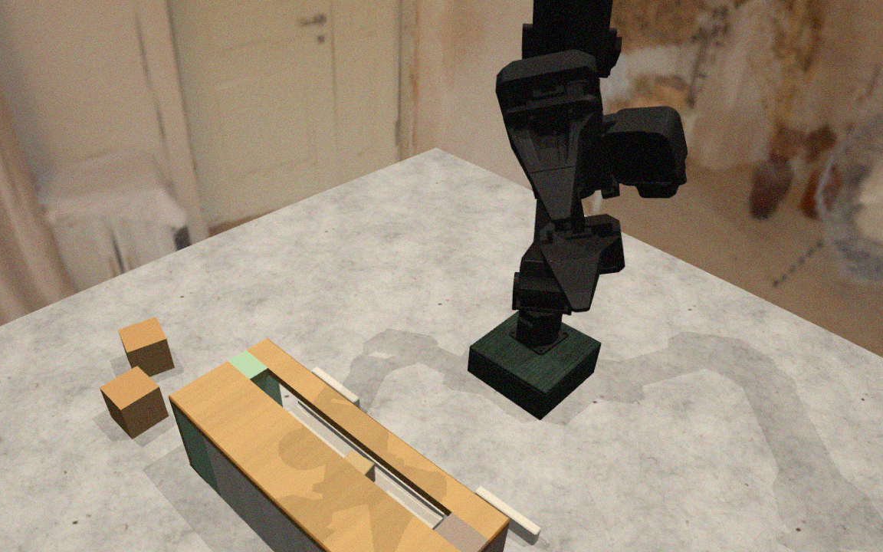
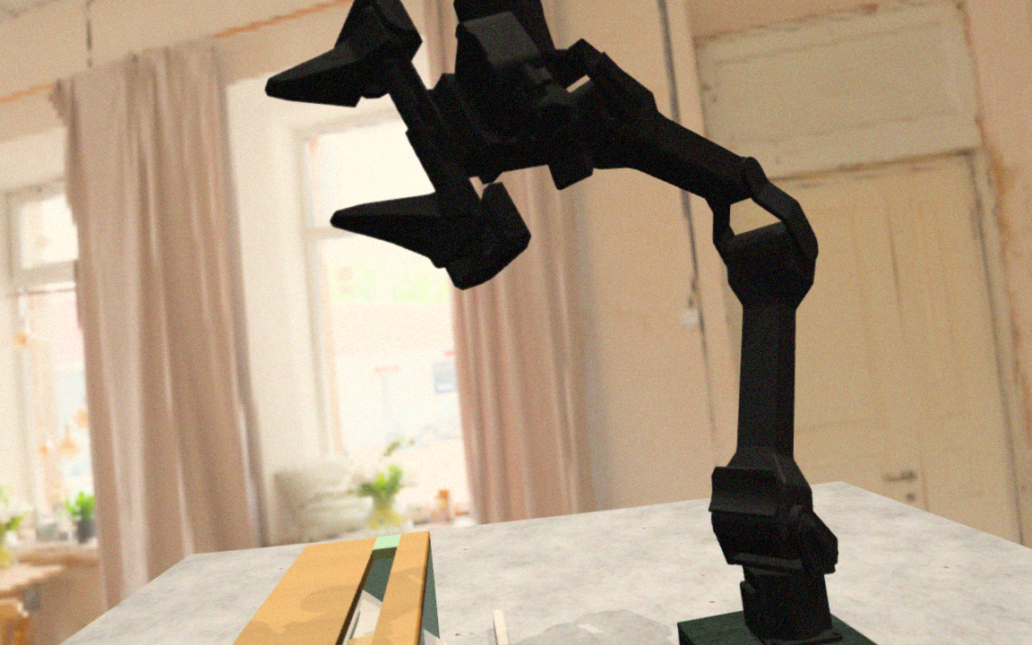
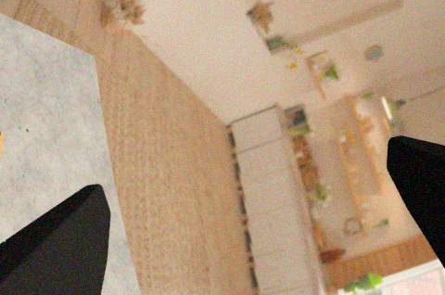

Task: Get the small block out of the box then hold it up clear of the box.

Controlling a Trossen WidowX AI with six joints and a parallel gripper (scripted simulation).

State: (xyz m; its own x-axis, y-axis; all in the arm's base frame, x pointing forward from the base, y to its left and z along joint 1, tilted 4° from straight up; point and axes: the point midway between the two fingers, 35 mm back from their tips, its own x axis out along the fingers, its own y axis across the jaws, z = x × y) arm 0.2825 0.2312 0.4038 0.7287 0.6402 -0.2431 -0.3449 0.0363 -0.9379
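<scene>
Now: the small tan block 4 cm ahead of my gripper tip, 19 cm to the right of it and 36 cm below it. Round my gripper tip: box 3 cm ahead, 21 cm to the right, 38 cm below.
</scene>
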